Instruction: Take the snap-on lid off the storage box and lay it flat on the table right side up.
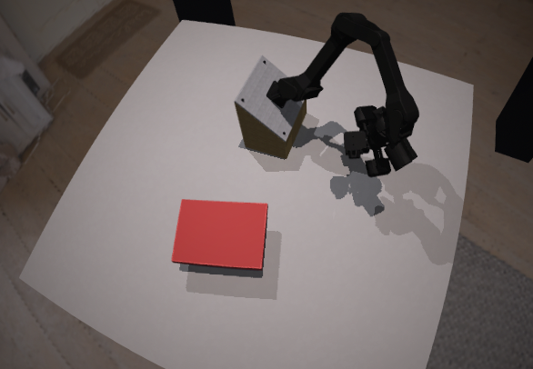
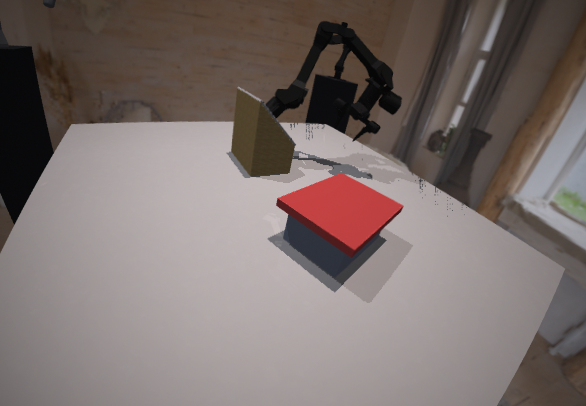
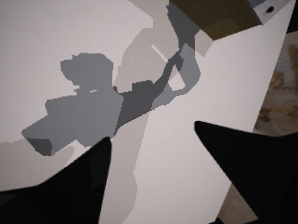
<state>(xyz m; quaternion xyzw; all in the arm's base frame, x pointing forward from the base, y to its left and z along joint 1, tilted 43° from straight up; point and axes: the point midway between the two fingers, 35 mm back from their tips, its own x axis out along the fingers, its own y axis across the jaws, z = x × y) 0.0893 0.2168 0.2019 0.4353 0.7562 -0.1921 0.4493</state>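
Now: gripper tip 35 cm short of the red lid, 29 cm to the left of it and 3 cm above it. From my gripper tip the other things lie so: grey-blue storage box 35 cm ahead, 29 cm to the right, 8 cm below.
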